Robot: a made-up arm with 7 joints.
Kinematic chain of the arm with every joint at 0, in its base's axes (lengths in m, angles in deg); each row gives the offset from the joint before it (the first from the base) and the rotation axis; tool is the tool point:
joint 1: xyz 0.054 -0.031 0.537 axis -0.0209 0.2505 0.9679
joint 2: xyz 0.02 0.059 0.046 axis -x
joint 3: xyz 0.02 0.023 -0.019 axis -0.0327 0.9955 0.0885
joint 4: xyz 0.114 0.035 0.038 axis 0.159 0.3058 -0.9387
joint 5: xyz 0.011 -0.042 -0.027 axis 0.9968 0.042 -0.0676
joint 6: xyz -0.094 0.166 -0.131 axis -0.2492 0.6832 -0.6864
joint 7: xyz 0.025 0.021 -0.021 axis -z
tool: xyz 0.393 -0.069 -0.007
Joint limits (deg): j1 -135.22..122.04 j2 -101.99..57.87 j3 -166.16..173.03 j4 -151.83..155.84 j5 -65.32..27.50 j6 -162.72..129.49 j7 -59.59..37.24
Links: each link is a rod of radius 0.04 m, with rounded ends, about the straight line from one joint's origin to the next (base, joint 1, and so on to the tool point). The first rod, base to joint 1, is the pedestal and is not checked.
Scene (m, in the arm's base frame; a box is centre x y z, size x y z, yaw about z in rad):
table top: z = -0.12
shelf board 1: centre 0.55 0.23 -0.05 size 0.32 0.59 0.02 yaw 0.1
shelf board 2: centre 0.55 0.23 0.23 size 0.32 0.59 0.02 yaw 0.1
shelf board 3: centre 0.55 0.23 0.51 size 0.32 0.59 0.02 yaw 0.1
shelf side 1: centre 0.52 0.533 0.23 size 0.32 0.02 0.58 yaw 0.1
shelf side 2: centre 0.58 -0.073 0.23 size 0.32 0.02 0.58 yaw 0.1
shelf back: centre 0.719 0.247 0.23 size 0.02 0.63 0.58 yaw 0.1
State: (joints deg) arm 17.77 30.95 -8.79 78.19 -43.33 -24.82 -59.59
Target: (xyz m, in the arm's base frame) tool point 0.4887 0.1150 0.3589
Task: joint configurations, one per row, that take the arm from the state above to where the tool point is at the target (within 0.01 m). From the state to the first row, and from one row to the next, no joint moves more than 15 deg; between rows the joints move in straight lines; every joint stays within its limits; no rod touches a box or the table.
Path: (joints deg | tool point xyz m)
1: 27.58 20.37 -8.70 81.83 -49.52 -20.59 -47.76 | 0.3527 0.1866 0.0915
2: 37.40 9.80 -8.61 85.46 -55.72 -16.36 -35.92 | 0.2402 0.1638 0.0944
3: 44.41 11.48 -15.53 88.18 -51.56 -15.37 -24.34 | 0.2858 0.1522 0.1674
4: 51.42 13.17 -22.46 90.90 -47.40 -14.37 -12.76 | 0.3015 0.1387 0.2427
5: 58.43 14.86 -29.38 93.62 -43.23 -13.38 -1.18 | 0.2900 0.1190 0.3092
6: 65.44 16.55 -36.30 96.33 -39.07 -12.38 10.40 | 0.2565 0.0917 0.3589
7: 54.35 21.74 -32.82 91.97 -39.00 -14.06 0.08 | 0.3421 0.1175 0.3659
8: 43.26 26.93 -29.33 87.60 -38.94 -15.74 -10.24 | 0.4203 0.1260 0.3684
9: 32.17 32.12 -25.84 83.23 -38.87 -17.43 -20.57 | 0.4887 0.1151 0.3589

